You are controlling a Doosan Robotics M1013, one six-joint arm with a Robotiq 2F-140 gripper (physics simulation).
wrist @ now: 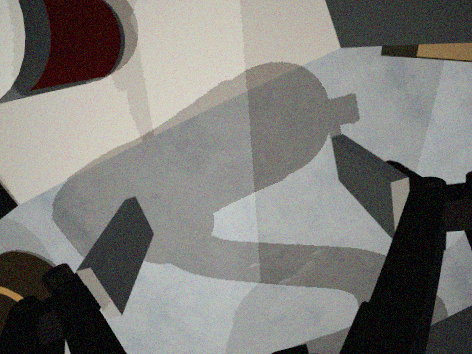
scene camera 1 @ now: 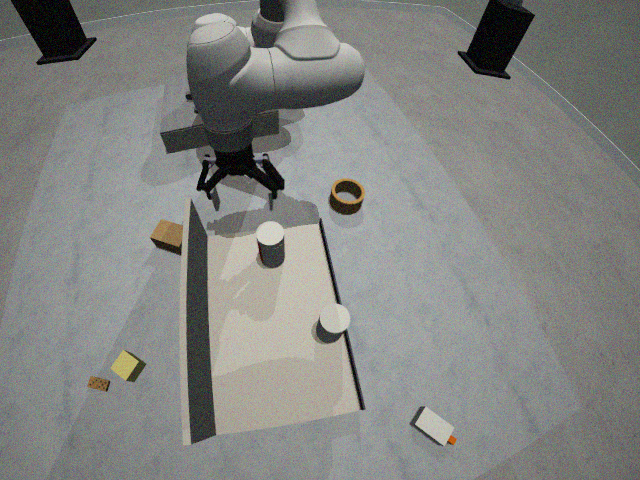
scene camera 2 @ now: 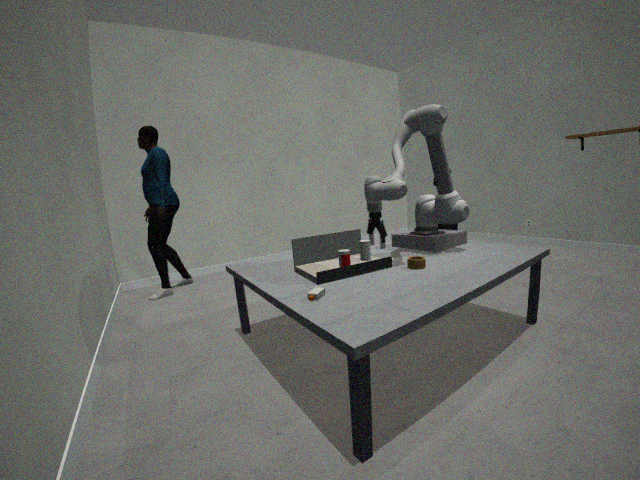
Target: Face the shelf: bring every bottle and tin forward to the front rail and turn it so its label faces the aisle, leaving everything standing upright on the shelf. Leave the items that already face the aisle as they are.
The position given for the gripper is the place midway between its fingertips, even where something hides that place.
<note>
The gripper [scene camera 1: 244,206] is open, with nothing in its grasp. Also in view: a brown box [scene camera 1: 167,235]. On the table rests a tape roll [scene camera 1: 348,185]. Further things: a beige shelf board [scene camera 1: 269,368], a shelf back wall [scene camera 1: 197,408] and a dark front rail [scene camera 2: 344,272].
The tape roll also shows in the wrist view [wrist: 29,269]. The gripper shows as well in the wrist view [wrist: 237,188]. The beige shelf board also shows in the wrist view [wrist: 174,67]. Scene camera 2 does not show the brown box, which is hidden by the shelf back wall.
</note>
